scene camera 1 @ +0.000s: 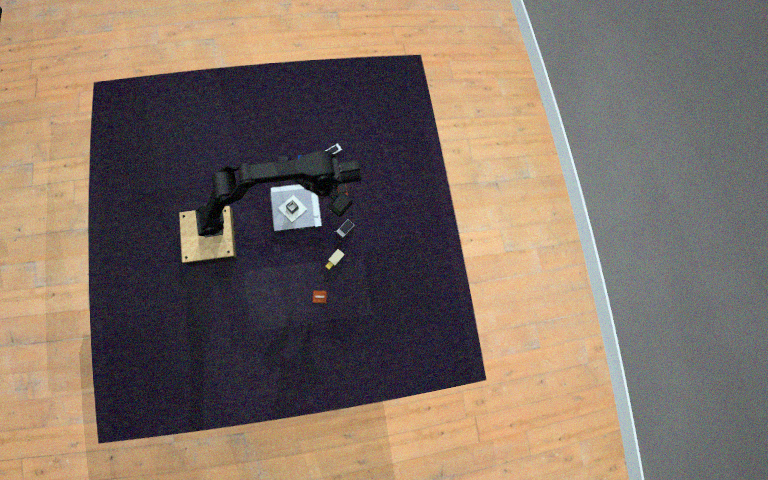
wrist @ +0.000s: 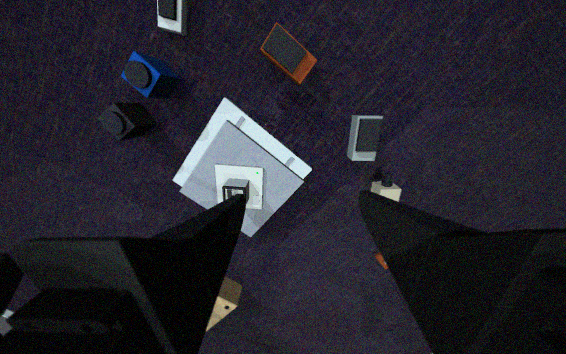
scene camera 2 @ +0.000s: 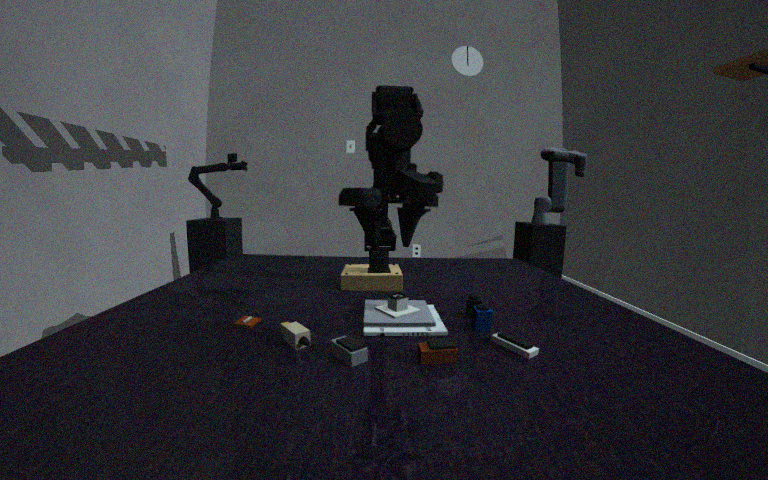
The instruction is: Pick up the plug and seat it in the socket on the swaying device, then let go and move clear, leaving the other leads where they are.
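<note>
My gripper (scene camera 2: 390, 240) (wrist: 301, 198) is open and empty, high above the mat. The swaying device has a grey plate (scene camera 1: 281, 220) (scene camera 2: 370, 313) (wrist: 272, 187) shifted over a white base (wrist: 200, 145). A square socket (scene camera 1: 291, 207) (scene camera 2: 397, 303) (wrist: 237, 184) stands on its pale pad; my left fingertip overlaps its lower edge in the wrist view. A cream plug (scene camera 1: 336, 256) (scene camera 2: 296, 335) (wrist: 389, 191) with a yellow tip lies apart from the device, partly behind my right finger in the wrist view. Which connector is the task's plug I cannot tell.
Around the device lie a grey connector (scene camera 1: 341, 233) (scene camera 2: 353, 357) (wrist: 354, 137), an orange one (scene camera 2: 437, 354) (wrist: 306, 68), a white one (scene camera 2: 529, 352) (wrist: 172, 27), a blue one (scene camera 2: 483, 320) (wrist: 154, 77) and a black one (wrist: 136, 117). A flat orange piece (scene camera 1: 319, 296) (scene camera 2: 247, 321) lies farther off.
</note>
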